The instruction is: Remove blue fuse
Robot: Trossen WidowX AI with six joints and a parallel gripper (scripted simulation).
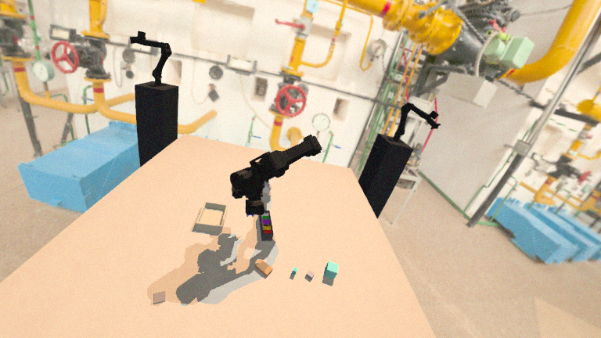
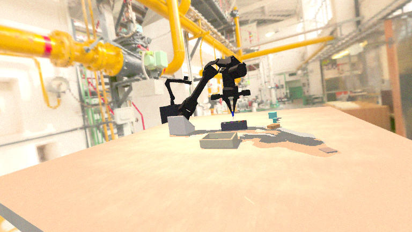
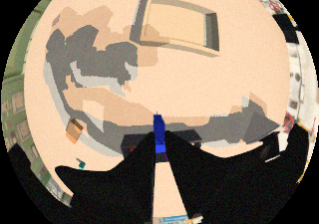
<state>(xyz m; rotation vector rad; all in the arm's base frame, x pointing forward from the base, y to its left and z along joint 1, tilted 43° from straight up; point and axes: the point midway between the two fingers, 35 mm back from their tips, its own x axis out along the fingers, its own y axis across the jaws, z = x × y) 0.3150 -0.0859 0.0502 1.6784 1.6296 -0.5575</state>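
The grey tray is 15 cm to the right of my gripper tip, 10 cm below it and 3 cm behind it.
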